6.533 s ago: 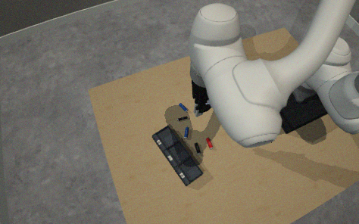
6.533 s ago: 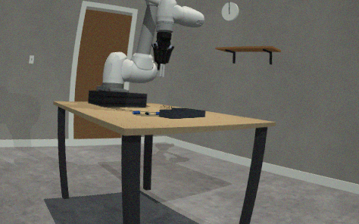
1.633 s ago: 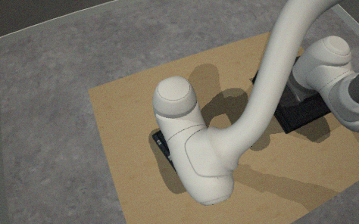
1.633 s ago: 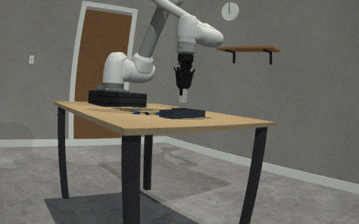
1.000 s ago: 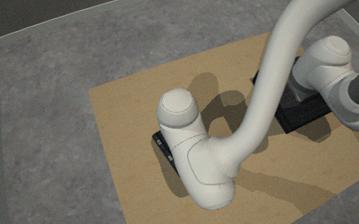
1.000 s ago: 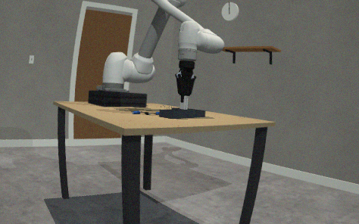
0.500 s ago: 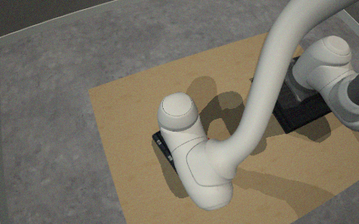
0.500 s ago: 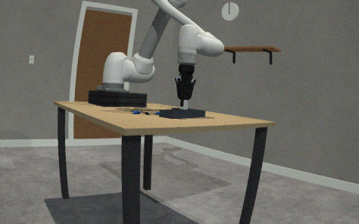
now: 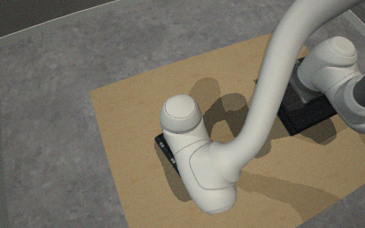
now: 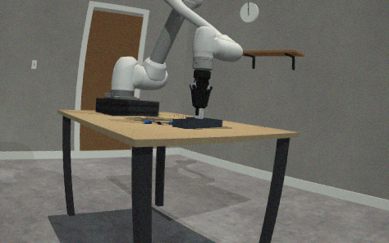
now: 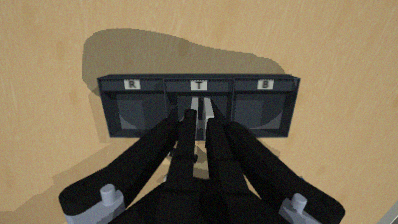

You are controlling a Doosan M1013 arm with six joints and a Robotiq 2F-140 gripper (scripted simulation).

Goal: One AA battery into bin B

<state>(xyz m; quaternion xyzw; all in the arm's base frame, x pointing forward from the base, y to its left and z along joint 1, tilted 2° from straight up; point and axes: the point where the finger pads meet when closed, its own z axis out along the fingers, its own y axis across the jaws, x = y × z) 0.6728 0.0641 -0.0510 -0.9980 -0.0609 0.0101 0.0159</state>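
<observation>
Right now my hand is 3 cm above the bin strip. Round my hand: black battery: 9 cm behind, 1 cm to the left, 4 cm below; red battery: 15 cm behind, 1 cm to the left, 4 cm below.
</observation>
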